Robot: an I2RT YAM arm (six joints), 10 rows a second.
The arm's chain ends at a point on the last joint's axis. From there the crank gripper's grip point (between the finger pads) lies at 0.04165 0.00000 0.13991 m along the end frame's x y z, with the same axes.
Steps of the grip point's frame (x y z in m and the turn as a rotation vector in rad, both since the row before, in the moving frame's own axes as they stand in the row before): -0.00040, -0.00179, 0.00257, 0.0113, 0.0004, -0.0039; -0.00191, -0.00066, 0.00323, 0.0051, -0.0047, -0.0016; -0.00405, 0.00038, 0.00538, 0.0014, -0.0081, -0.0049; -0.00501, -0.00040, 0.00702, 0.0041, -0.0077, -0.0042; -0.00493, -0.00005, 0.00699, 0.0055, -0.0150, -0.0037; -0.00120, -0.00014, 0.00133, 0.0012, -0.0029, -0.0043; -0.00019, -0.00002, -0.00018, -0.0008, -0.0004, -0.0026; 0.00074, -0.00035, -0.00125, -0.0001, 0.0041, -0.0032
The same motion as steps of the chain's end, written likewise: -0.00045, -0.00005, 0.00260, 0.0113, 0.0004, -0.0039; -0.00125, 0.00012, 0.00304, 0.0051, -0.0047, -0.0016; -0.00291, 0.00078, 0.00505, 0.0014, -0.0081, -0.0049; -0.00393, 0.00035, 0.00670, 0.0041, -0.0077, -0.0042; -0.00283, 0.00087, 0.00638, 0.0055, -0.0150, -0.0037; -0.00079, 0.00021, 0.00121, 0.0012, -0.0029, -0.0043; -0.00013, -0.00002, -0.00020, -0.0008, -0.0004, -0.0026; 0.00017, -0.00023, -0.00108, -0.0001, 0.0041, -0.0032
